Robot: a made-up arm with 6 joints.
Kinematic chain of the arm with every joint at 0, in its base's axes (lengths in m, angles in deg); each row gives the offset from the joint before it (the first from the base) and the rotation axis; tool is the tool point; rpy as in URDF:
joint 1: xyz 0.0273 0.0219 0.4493 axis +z
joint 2: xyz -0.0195 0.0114 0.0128 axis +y
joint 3: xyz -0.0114 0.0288 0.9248 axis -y
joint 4: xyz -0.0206 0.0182 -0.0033 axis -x
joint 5: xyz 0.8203 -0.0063 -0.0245 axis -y
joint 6: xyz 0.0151 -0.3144 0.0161 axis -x
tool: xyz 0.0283 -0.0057 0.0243 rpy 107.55 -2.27 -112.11
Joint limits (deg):
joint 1: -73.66..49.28
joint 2: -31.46..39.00
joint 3: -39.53..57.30
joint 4: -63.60..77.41
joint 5: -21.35..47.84
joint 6: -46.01..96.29
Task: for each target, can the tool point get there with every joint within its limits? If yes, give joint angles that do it. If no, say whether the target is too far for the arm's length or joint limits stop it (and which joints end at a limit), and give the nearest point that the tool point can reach.
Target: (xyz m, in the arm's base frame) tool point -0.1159 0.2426 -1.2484
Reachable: no: joint limits stop it (at a limit: joint 1, joint 2, joint 3, joint 4, joint 5, joint 6) | nearest point 0.3589 0.2819 0.2915 | short by 1.612 m
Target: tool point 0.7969 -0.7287 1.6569
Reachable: yes | joints -41.71 18.94 20.75 64.14 34.08 35.53
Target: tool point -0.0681 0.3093 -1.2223
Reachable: no: joint limits stop it (at a limit: joint 1, joint 2, joint 3, joint 4, joint 5, joint 6) | nearest point 0.3589 0.2819 0.2915 | short by 1.573 m
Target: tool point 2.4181 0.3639 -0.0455
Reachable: no: too far | nearest point 1.3283 0.2080 0.6840 | short by 1.321 m
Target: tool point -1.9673 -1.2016 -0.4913
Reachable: no: too far | nearest point -0.0516 -0.7102 0.3457 | short by 2.148 m
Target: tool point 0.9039 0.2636 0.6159
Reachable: yes | joints 29.70 25.66 -18.92 -26.35 -1.75 40.31
